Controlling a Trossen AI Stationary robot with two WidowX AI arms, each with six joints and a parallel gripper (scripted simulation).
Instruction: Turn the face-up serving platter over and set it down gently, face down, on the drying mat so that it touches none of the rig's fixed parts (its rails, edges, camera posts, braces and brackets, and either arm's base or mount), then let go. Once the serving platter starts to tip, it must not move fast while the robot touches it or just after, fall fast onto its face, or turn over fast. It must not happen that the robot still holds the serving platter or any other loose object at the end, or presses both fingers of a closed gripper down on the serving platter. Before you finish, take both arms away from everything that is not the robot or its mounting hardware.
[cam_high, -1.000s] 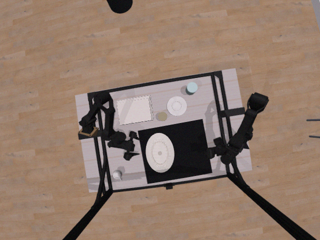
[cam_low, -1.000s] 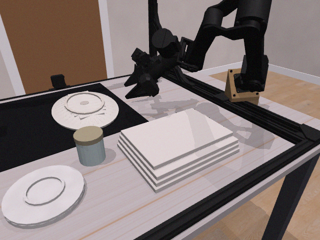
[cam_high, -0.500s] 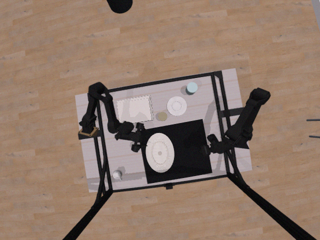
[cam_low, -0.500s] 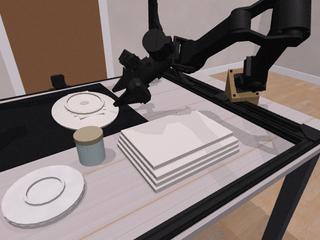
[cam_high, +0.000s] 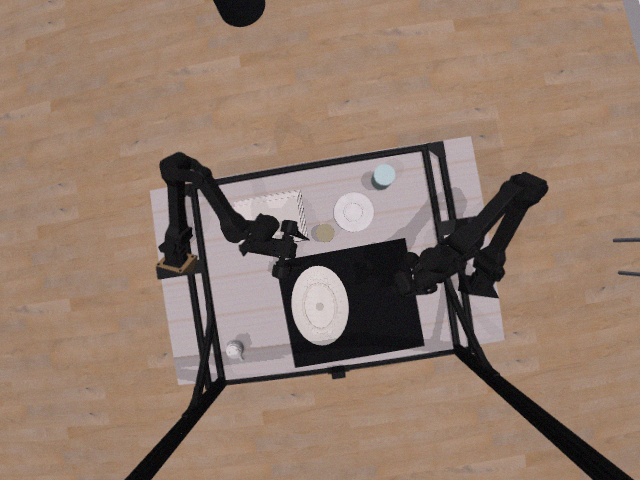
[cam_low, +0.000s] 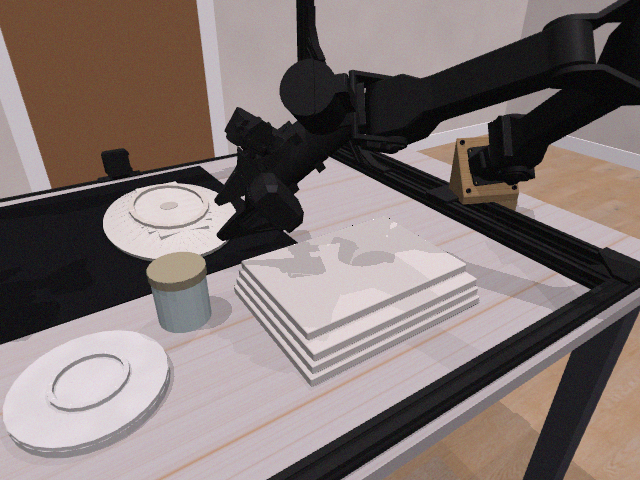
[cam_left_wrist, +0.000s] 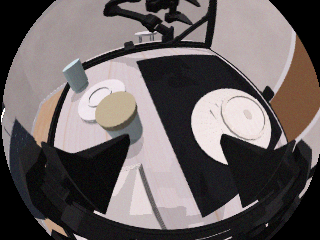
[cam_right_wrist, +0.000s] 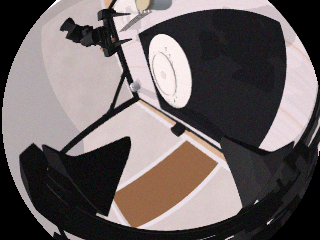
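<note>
Now: the tan-lidded jar 80 mm to the right of my left hand, 70 mm below it and 70 mm ahead of it. The rest, counted from my left hand: white board: 120 mm to the left, 100 mm ahead, 80 mm below; then white oval serving platter: 190 mm behind, 80 mm to the right, 80 mm below; then round white plate: 180 mm to the right, 150 mm ahead, 90 mm below.
</note>
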